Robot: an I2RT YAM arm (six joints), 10 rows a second.
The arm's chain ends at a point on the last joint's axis. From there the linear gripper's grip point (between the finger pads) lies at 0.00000 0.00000 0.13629 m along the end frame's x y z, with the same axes.
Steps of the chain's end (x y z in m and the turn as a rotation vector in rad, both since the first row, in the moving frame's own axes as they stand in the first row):
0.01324, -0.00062, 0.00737, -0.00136, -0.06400, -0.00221
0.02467, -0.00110, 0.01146, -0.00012, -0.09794, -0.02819
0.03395, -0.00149, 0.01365, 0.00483, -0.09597, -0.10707
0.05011, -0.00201, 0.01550, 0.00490, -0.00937, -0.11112
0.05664, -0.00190, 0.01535, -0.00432, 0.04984, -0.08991
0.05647, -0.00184, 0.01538, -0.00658, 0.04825, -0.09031
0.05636, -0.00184, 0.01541, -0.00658, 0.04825, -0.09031
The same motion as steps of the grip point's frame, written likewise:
0.00452, -0.00043, 0.00709, -0.00136, -0.06400, -0.00221
0.01135, -0.00090, 0.01081, -0.00012, -0.09794, -0.02819
0.02088, -0.00145, 0.01302, 0.00483, -0.09597, -0.10707
0.04880, -0.00261, 0.01549, 0.00490, -0.00937, -0.11112
0.06345, -0.00162, 0.01518, -0.00432, 0.04984, -0.08991
0.06307, -0.00124, 0.01522, -0.00658, 0.04825, -0.09031
0.06296, -0.00124, 0.01525, -0.00658, 0.04825, -0.09031

